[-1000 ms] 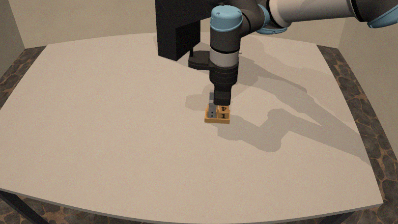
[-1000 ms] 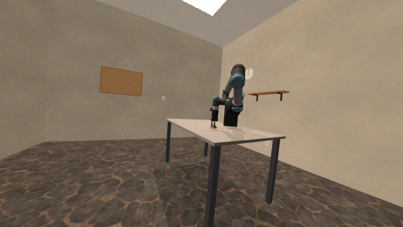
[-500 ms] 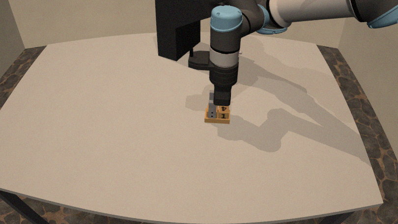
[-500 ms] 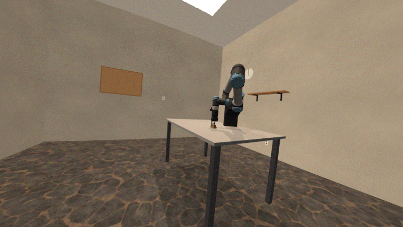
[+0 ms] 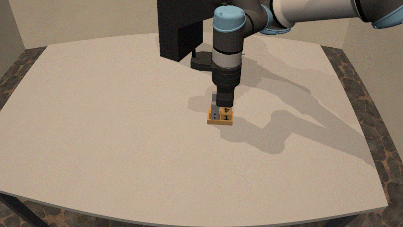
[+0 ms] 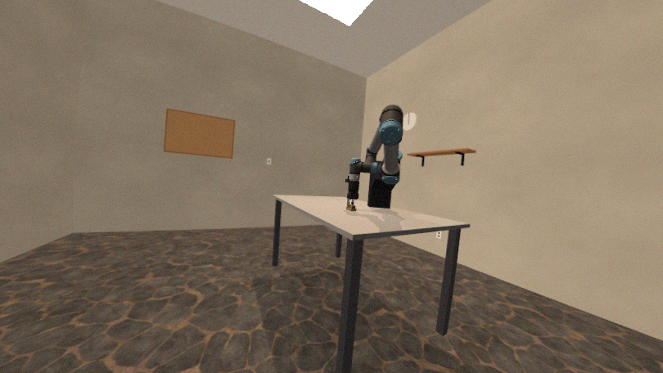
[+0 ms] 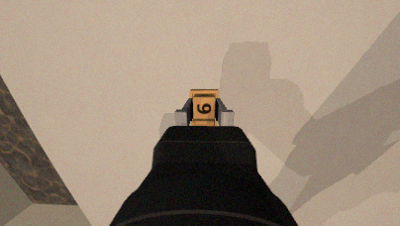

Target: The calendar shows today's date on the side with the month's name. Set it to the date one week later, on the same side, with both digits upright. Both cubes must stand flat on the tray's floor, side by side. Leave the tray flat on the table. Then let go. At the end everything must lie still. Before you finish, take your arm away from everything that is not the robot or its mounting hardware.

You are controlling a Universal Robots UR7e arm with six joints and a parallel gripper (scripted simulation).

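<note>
Now: hand 1 cm above the cube. From my hand the other things lie so: orange tray: 2 cm to the left, 3 cm below.
</note>
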